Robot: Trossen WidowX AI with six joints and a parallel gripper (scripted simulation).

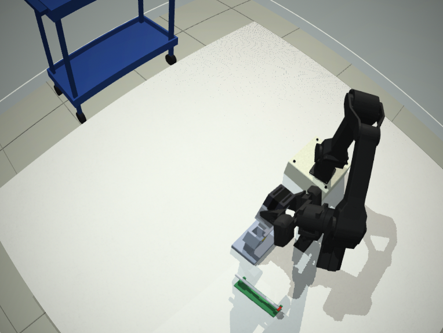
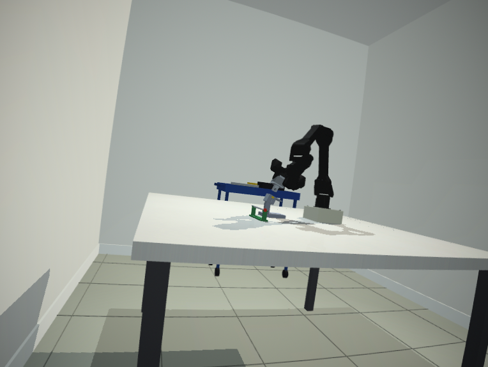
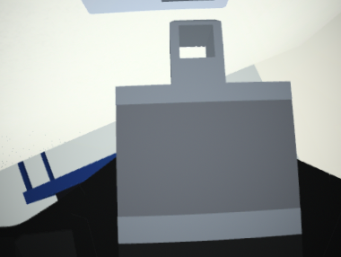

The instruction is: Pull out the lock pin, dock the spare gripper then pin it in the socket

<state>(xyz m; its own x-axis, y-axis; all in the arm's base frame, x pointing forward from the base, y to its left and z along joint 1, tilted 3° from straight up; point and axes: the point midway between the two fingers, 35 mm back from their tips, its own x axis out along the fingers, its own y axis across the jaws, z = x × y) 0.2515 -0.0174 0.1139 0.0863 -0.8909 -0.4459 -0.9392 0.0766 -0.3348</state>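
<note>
Right now my gripper tip is 14 cm short of the green holder, 11 cm to the right of it and 15 cm above it. From my gripper tip the other things lie so: spare gripper (2 cm to the left); then grey mount (2 cm ahead, 1 cm to the left, 12 cm below).
</note>
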